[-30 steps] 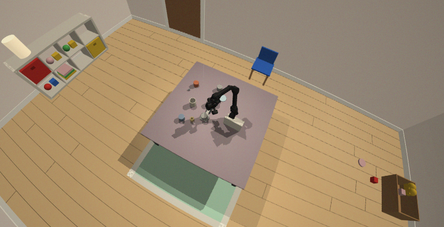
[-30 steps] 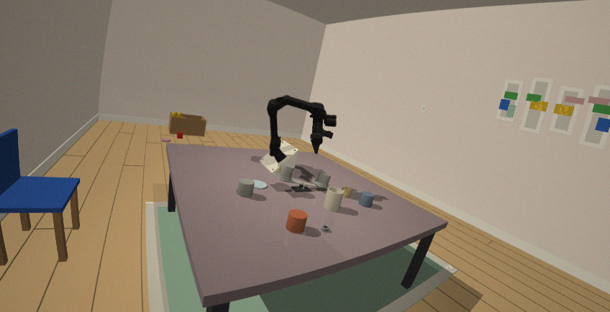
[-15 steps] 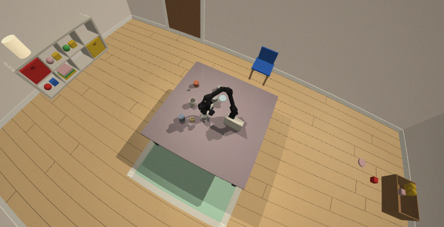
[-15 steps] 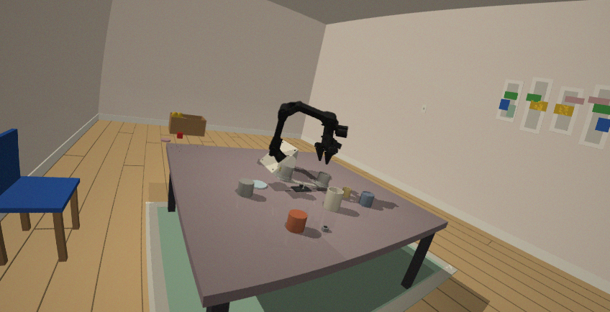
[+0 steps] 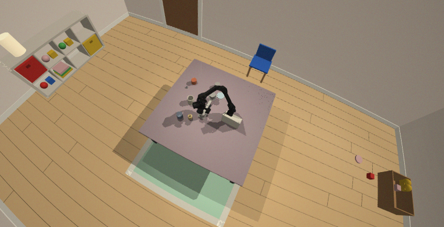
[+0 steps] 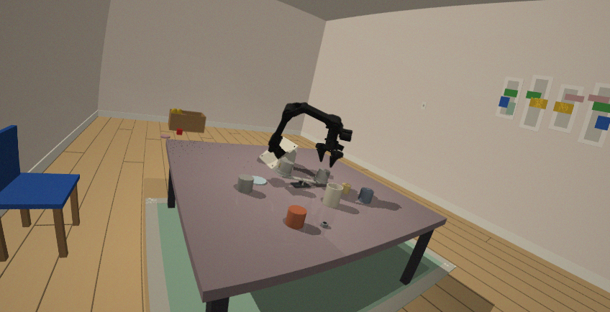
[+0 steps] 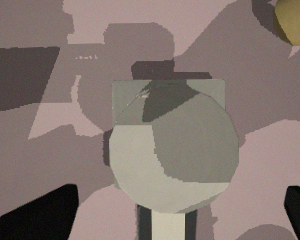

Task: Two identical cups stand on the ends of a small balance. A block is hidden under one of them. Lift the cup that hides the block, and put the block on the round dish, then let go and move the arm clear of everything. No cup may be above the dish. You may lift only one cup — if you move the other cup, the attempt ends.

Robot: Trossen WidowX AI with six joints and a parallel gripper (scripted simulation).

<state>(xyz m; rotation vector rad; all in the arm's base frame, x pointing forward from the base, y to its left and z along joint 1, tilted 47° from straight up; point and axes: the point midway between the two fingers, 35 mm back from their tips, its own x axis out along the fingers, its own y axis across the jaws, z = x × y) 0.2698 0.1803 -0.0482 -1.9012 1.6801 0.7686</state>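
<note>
Now: gripper tip 80 mm above the grey block. Round my gripper tip: cream cup 230 mm ahead, 80 mm to the right, 80 mm below; then balance 130 mm to the right, 80 mm below, 10 mm ahead; then blue cup 220 mm ahead, 140 mm to the left, 90 mm below.
</note>
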